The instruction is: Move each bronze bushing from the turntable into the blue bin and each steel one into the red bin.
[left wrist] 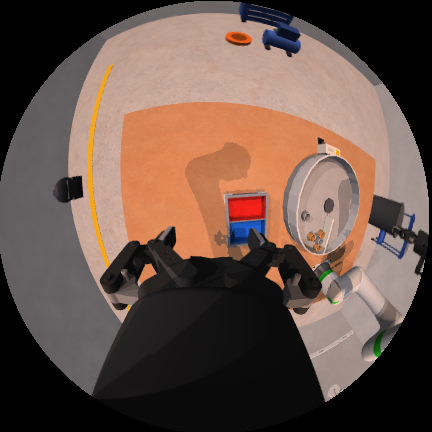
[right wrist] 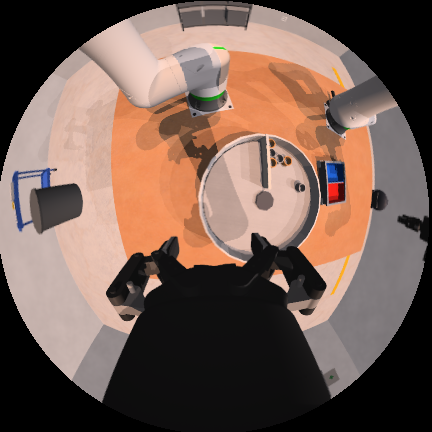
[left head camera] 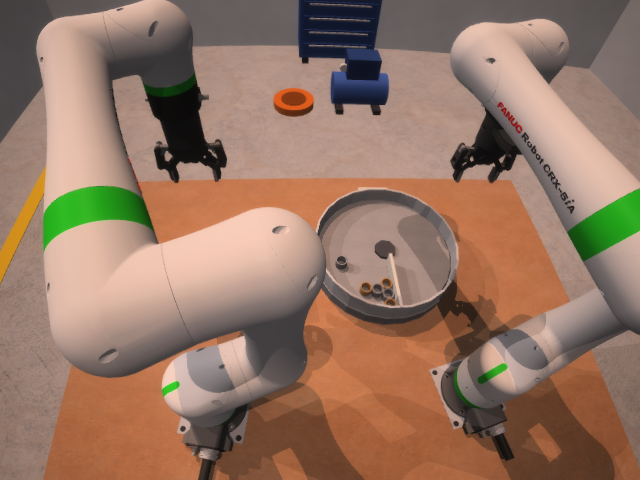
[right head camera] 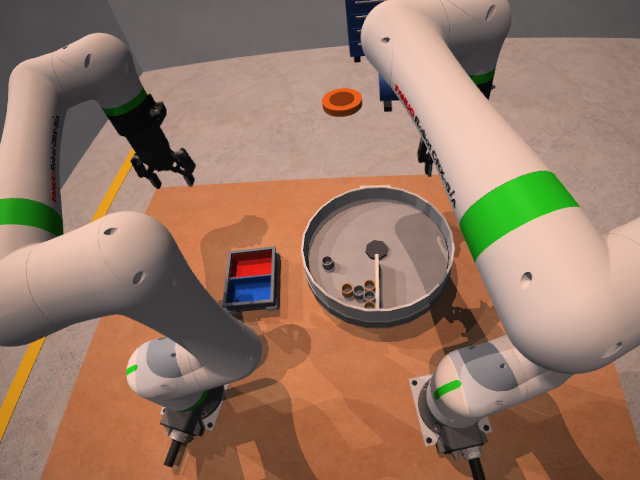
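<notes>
Turntable [left head camera: 392, 312] [right head camera: 379, 316] carries three bronze and three steel bushings. One bronze bushing [left head camera: 366, 293] [right head camera: 346, 295] stands at the left of a cluster of three bronze and two steel beside the pale bar [left head camera: 395, 281] [right head camera: 377, 281]. A lone steel bushing [left head camera: 341, 266] [right head camera: 327, 266] stands farther left. Red bin [right head camera: 253, 267] [left wrist: 246, 207] [right wrist: 336, 192] and blue bin [right head camera: 258, 290] [left wrist: 252, 229] [right wrist: 335, 172] adjoin left of the turntable, hidden in the left head view. My left gripper [left head camera: 196, 179] [right head camera: 173, 184] [left wrist: 211, 234] is open, high beyond the bins. My right gripper [left head camera: 474, 179] [right wrist: 214, 241] is open, high behind the turntable.
The left arm [left head camera: 232, 268] crosses in front of the bins in the left head view. The turntable has a raised wall and a dark centre hub [left head camera: 384, 249] [right head camera: 376, 249]. An orange ring [left head camera: 293, 110] and a blue compressor [left head camera: 359, 88] are on the floor behind the table.
</notes>
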